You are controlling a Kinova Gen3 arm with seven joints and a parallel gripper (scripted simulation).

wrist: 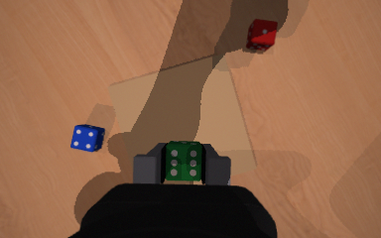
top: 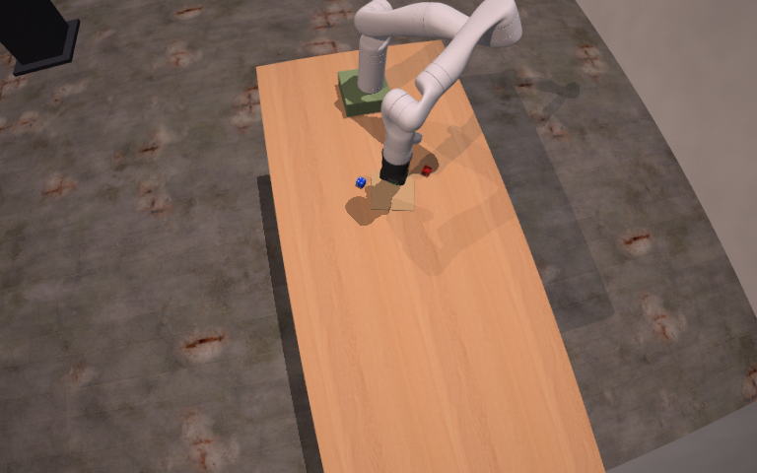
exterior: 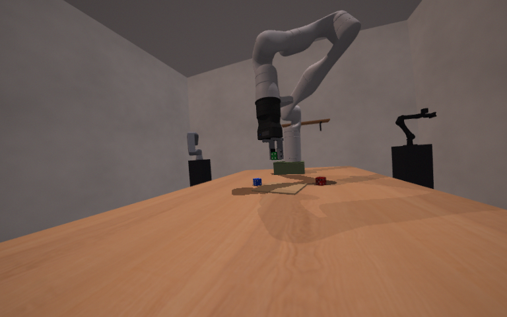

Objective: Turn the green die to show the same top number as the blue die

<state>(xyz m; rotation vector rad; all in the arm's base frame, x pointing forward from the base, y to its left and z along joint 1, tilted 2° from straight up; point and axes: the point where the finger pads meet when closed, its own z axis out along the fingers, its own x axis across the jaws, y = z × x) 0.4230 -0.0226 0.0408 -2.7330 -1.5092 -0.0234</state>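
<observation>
Now: the tan mat 20 mm behind my hand, 10 mm to the left of it and 110 mm below it. The rest, counted from my hand: red die (60 mm behind, 130 mm to the left, 100 mm below); blue die (60 mm behind, 90 mm to the right, 100 mm below); green die (10 mm below).
</observation>
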